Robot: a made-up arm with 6 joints.
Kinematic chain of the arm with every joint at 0, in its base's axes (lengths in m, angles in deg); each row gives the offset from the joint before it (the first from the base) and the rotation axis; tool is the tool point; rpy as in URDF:
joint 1: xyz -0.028 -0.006 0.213 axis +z
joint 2: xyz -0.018 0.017 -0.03 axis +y
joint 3: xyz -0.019 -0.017 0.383 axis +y
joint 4: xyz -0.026 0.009 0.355 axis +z
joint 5: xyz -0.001 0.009 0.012 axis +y
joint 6: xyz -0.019 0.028 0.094 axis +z
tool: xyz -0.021 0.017 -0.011 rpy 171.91 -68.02 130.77
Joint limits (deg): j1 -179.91..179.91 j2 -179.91..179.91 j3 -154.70..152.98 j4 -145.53..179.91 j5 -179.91..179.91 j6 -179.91..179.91
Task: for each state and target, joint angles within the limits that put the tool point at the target. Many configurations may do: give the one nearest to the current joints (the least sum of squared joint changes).
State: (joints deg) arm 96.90 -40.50 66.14 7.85 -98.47 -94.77
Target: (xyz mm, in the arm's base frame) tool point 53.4 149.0 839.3
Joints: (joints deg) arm 57.56 -8.34 70.98 29.97 -91.83 -99.97
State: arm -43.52 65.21 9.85 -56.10 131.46 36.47
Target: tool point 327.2 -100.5 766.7
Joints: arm -10.69 29.85 1.40 -50.13 151.43 35.64
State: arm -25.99 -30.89 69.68 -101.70 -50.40 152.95
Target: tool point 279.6 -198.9 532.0
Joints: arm -43.23 -3.33 96.93 -107.21 -48.33 154.47
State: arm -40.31 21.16 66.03 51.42 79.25 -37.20
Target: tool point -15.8 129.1 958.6
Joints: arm -46.30 -16.89 30.72 58.30 72.85 -35.47
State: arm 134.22 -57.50 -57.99 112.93 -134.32 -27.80
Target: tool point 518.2 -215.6 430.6
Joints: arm 152.90 -41.15 -42.84 117.17 -128.31 -29.30
